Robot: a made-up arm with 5 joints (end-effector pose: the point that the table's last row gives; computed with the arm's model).
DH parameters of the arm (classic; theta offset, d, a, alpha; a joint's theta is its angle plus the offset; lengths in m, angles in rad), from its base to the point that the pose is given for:
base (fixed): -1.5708 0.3 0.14 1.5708
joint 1: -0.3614 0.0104 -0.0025 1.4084
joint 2: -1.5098 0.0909 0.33 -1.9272
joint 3: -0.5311 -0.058 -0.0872 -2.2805
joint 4: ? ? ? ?
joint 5: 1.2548 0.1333 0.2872 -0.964
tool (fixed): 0.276 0.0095 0 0
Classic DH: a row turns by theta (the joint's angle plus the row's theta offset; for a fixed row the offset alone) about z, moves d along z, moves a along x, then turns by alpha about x.
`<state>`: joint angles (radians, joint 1 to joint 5).
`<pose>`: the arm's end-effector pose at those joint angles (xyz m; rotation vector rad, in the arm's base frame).
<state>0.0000 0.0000 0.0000 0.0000 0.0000</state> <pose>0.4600 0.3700 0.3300 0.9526 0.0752 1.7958</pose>
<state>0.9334 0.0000 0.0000 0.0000 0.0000</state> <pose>0.4600 0.1876 -0.0920 0.2708 0.8318 1.4920</pose>
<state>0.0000 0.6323 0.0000 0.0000 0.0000</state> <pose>0.6497 0.0230 0.1657 0.9740 0.0228 1.1398</pose>
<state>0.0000 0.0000 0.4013 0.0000 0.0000</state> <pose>0.3809 0.3700 0.3790 0.5766 -0.1773 1.9532</pose>
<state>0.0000 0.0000 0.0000 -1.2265 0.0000</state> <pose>0.6139 0.2163 0.3725 -0.2014 -0.1963 1.2414</pose>
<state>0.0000 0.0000 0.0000 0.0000 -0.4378</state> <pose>0.4483 0.4003 0.2095 0.6578 0.4831 1.7163</pose>
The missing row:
joint 4: 1.1213 0.1413 0.1099 1.1609
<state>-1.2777 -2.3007 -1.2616 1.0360 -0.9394</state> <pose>-0.6781 -0.1802 0.2287 1.1216 -1.1261 -2.2670</pose>
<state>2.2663 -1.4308 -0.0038 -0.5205 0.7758</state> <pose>-0.3047 -0.1391 -0.2341 0.8752 1.9726 1.6308</pose>
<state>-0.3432 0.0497 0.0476 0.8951 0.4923</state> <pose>0.4352 0.1945 0.5824 2.4721 -0.5372 1.7660</pose>
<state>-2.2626 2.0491 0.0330 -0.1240 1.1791</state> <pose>0.0756 0.2208 -0.0978 2.2054 -0.6004 -1.1538</pose>
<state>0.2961 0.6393 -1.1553 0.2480 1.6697</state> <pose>0.4919 -0.4867 0.0593 1.3704 -1.4781 -0.3120</pose>
